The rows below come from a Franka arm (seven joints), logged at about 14 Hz.
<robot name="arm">
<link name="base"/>
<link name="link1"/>
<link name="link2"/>
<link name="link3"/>
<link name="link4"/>
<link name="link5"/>
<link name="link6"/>
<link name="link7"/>
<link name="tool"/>
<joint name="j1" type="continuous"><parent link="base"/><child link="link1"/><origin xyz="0 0 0.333"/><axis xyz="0 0 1"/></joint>
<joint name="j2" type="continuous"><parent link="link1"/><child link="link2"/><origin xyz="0 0 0" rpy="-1.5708 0 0"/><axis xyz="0 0 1"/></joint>
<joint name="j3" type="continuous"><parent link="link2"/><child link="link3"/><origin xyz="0 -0.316 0" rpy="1.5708 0 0"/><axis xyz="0 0 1"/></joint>
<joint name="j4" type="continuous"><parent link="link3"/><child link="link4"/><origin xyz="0.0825 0 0" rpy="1.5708 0 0"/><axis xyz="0 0 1"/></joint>
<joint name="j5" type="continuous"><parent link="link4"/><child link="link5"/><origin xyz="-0.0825 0.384 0" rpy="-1.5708 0 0"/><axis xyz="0 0 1"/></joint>
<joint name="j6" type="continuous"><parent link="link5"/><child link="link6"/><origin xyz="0 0 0" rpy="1.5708 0 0"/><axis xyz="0 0 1"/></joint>
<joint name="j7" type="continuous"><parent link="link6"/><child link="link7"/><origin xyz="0.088 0 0" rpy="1.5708 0 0"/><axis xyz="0 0 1"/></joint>
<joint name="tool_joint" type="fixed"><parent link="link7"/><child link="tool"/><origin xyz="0 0 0.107"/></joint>
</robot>
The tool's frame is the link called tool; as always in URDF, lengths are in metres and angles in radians. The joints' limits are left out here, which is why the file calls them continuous.
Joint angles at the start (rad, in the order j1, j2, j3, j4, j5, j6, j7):
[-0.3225, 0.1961, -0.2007, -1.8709, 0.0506, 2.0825, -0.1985]
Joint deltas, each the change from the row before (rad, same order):
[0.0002, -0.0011, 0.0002, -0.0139, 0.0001, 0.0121, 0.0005]
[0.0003, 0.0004, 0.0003, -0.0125, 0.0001, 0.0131, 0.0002]
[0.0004, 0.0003, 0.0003, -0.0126, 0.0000, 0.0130, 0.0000]
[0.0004, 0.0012, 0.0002, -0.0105, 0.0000, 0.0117, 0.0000]
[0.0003, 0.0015, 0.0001, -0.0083, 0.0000, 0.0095, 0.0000]
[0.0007, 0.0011, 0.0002, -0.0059, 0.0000, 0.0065, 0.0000]
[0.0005, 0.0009, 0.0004, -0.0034, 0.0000, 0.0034, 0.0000]
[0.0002, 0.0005, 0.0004, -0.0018, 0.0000, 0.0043, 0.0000]
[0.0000, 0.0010, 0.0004, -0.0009, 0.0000, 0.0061, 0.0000]
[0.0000, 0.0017, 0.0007, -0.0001, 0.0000, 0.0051, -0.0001]
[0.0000, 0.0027, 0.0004, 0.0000, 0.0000, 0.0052, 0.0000]
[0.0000, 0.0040, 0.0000, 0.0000, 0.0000, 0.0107, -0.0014]
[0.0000, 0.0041, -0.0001, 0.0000, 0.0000, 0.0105, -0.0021]
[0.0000, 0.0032, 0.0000, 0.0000, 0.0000, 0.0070, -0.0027]
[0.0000, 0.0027, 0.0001, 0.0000, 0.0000, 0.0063, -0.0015]
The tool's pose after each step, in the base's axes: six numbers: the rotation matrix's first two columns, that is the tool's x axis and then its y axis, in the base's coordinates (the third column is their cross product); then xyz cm. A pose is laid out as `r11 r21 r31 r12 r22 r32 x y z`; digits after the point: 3 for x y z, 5 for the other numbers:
0.94065 -0.33879 0.01978 -0.33882 -0.94085 -0.00193 52.972 -29.646 40.847
0.94058 -0.33898 0.01993 -0.33902 -0.94078 -0.00164 52.859 -29.570 40.360
0.94063 -0.33885 0.01997 -0.33889 -0.94082 -0.00130 52.739 -29.484 39.874
0.94068 -0.33872 0.01991 -0.33877 -0.94087 -0.00080 52.649 -29.416 39.423
0.94070 -0.33868 0.01955 -0.33874 -0.94088 -0.00033 52.578 -29.367 39.037
0.94093 -0.33808 0.01901 -0.33814 -0.94110 -0.00007 52.541 -29.297 38.759
0.94120 -0.33738 0.01810 -0.33743 -0.94135 -0.00004 52.528 -29.236 38.580
0.94133 -0.33688 0.02004 -0.33696 -0.94152 0.00043 52.547 -29.211 38.506
0.94137 -0.33651 0.02413 -0.33664 -0.94163 0.00142 52.598 -29.216 38.460
0.94156 -0.33575 0.02733 -0.33593 -0.94188 0.00231 52.670 -29.210 38.399
0.94163 -0.33534 0.02973 -0.33558 -0.94201 0.00331 52.741 -29.222 38.286
0.94191 -0.33390 0.03621 -0.33431 -0.94245 0.00556 52.855 -29.286 38.146
0.94237 -0.33187 0.04238 -0.33247 -0.94308 0.00783 52.964 -29.353 38.000
0.94314 -0.32921 0.04601 -0.32995 -0.94395 0.00942 53.039 -29.395 37.874
0.94353 -0.32758 0.04946 -0.32847 -0.94445 0.01079 53.109 -29.427 37.772

